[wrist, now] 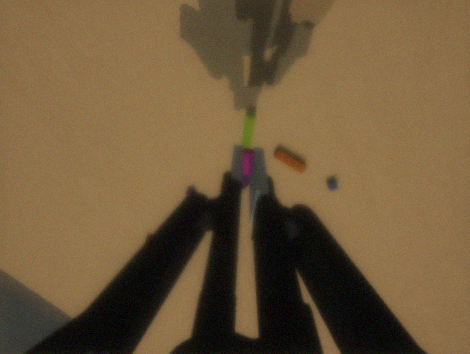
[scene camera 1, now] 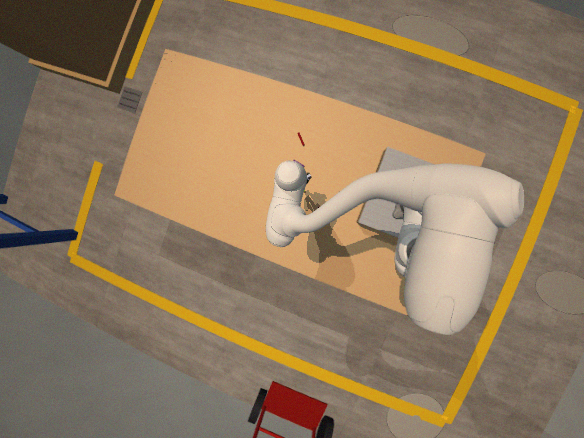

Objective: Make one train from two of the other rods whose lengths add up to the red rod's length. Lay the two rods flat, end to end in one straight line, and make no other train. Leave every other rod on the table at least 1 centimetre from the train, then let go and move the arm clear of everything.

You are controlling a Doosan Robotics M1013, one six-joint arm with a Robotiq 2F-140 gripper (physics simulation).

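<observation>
My gripper is shut on a magenta rod, in line with a green rod just beyond it in the wrist view; whether the two touch is unclear. A purple piece shows below the magenta rod, partly hidden by the fingers. Another purple bit shows beside the left finger linkage. An orange rod and a short blue rod lie to the right. In the scene view the red rod lies apart above the wrist, and a purple rod shows at the wrist's edge; the fingertips are hidden.
The tan table lies under the arm. A grey plate is at its right part, partly under the arm. The arm's shadow falls beyond the green rod. Yellow floor lines, a red cart and a dark cabinet are off the table.
</observation>
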